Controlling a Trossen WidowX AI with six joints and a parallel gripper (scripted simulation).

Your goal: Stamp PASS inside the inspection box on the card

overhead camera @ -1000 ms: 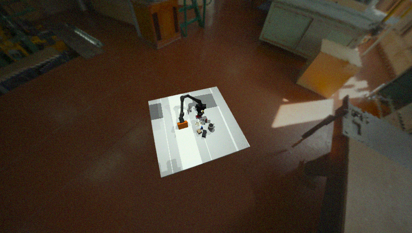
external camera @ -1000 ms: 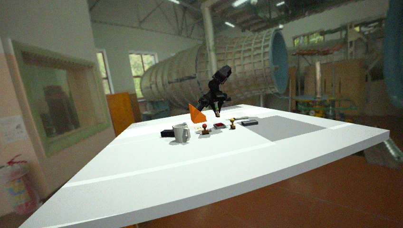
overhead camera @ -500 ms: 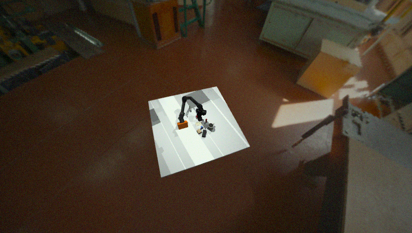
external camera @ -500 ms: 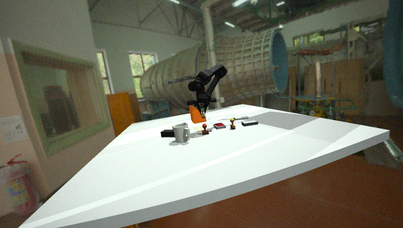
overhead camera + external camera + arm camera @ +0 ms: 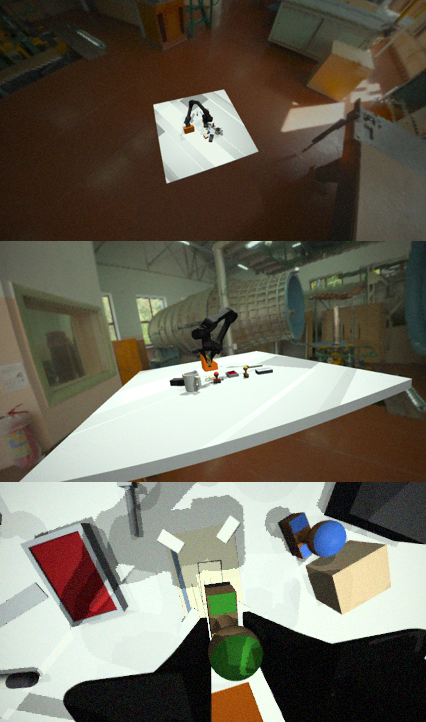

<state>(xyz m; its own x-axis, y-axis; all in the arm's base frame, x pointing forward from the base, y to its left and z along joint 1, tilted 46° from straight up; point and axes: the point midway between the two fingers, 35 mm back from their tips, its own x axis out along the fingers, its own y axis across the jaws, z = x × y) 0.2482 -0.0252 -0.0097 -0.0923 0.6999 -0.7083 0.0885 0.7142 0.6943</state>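
Now: the cream card 9 cm below my gripper tip. Round my gripper tip: bolt 9 cm below, 9 cm ahead, 6 cm to the left; then green-knobbed stamp right at my gripper tip; then blue-knobbed stamp 10 cm to the right, 7 cm below, 3 cm ahead.
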